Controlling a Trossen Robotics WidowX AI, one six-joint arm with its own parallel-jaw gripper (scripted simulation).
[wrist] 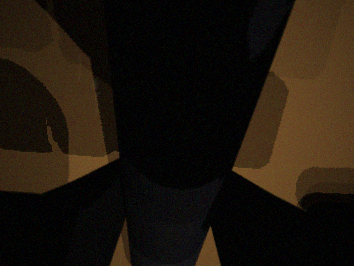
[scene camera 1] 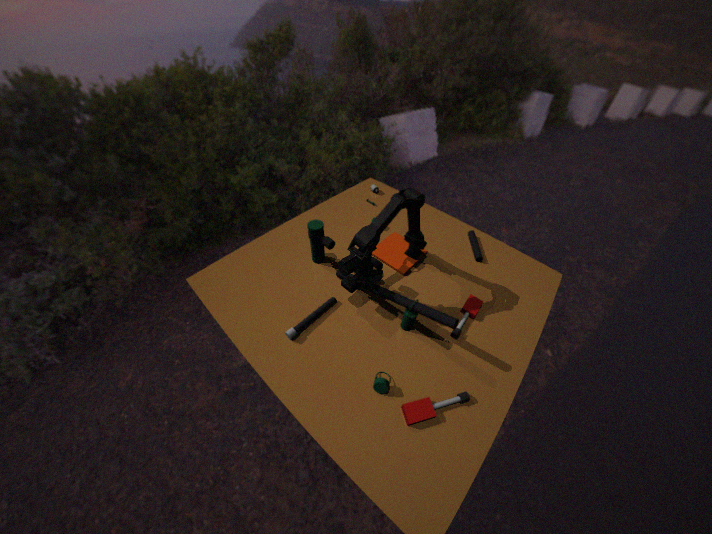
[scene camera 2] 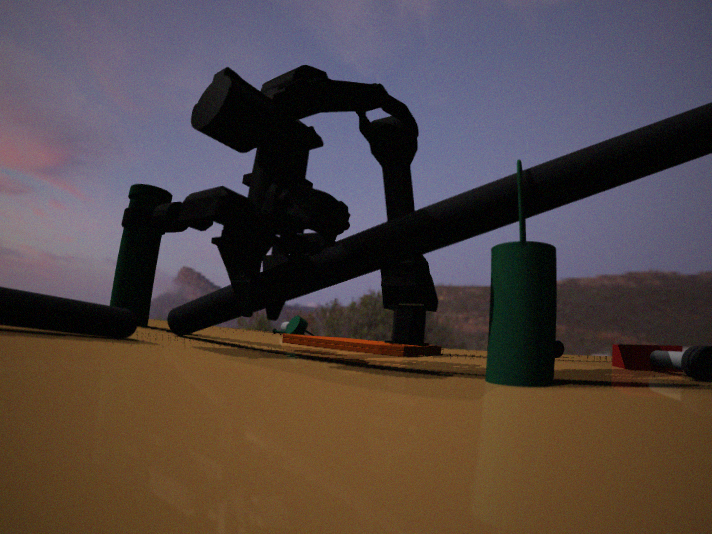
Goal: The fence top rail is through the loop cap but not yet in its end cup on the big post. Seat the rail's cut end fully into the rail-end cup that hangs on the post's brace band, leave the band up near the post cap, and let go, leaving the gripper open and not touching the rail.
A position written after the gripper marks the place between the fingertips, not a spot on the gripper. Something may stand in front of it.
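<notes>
Scene camera 2 shows the gripper (scene camera 2: 259, 318), a dark top rail (scene camera 2: 486, 208), a green line post (scene camera 2: 522, 313), a rail-end cup (scene camera 2: 165, 217) and a tall green post (scene camera 2: 139, 248). The wrist view contains the gripper (wrist: 170, 163) and the dark top rail (wrist: 185, 87). Scene camera 1 likewise has the rail (scene camera 1: 442, 318), together with the gripper (scene camera 1: 361, 287).
</notes>
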